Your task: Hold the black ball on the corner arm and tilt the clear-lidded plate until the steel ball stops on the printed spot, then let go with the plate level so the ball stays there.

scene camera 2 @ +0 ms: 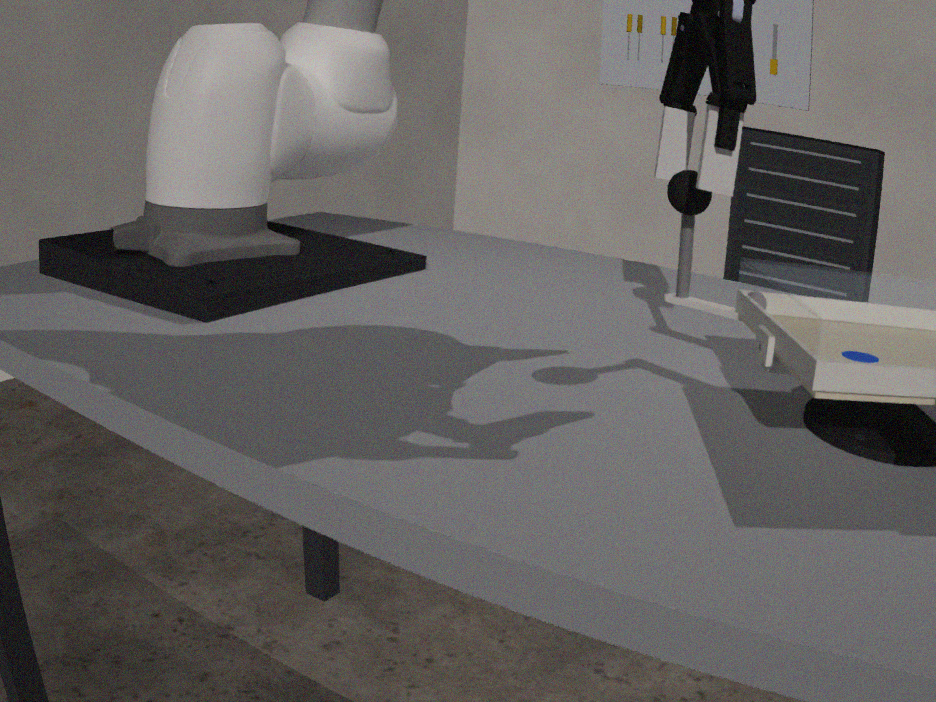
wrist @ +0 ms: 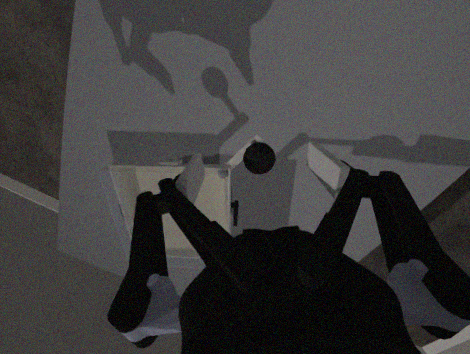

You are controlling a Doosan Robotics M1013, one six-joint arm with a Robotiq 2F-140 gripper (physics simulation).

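The black ball [scene camera 2: 684, 194] [wrist: 259, 158] tops the grey post of the corner arm [scene camera 2: 684, 256]. My gripper [scene camera 2: 696, 185] [wrist: 254, 159] is open and empty. Its white fingertips are at the ball, one on each side in the wrist view, with a wide gap to each; in the scene view one fingertip covers part of the ball. The clear-lidded plate [scene camera 2: 869, 383] [wrist: 215, 220] is a cream tray. The steel ball [scene camera 2: 756, 299] [wrist: 223, 173] is a grey round shape in the corner by the arm. The blue printed spot [scene camera 2: 860, 356] lies away from it; it is hidden in the wrist view.
The plate stands above a black round base [scene camera 2: 869, 436] on the grey table [scene camera 2: 604, 468]. The robot's white arm stands on a black slab [scene camera 2: 207, 290] at the left. A dark slatted panel [scene camera 2: 802, 204] and a tool board [scene camera 2: 706, 71] are behind the gripper.
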